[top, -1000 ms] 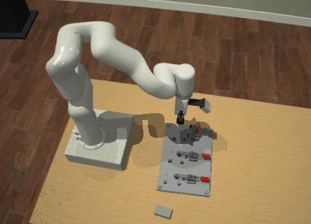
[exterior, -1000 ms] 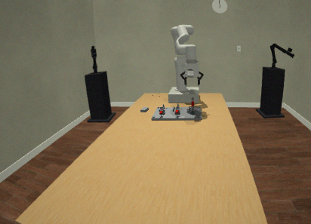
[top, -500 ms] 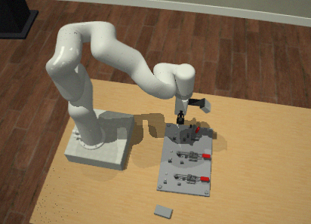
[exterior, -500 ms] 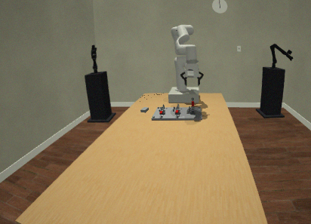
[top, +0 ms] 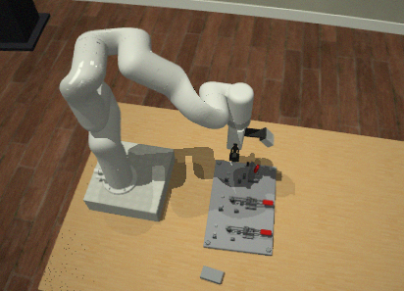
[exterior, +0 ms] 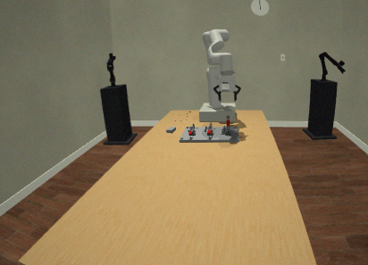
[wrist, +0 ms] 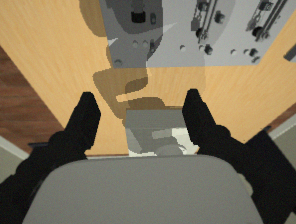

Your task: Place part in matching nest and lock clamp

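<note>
The grey block part is 380 mm to the right of my hand, 200 mm below it and 50 mm behind it. Also, from my hand: grey fixture plate 210 mm below, 110 mm to the right, 40 mm ahead.
</note>
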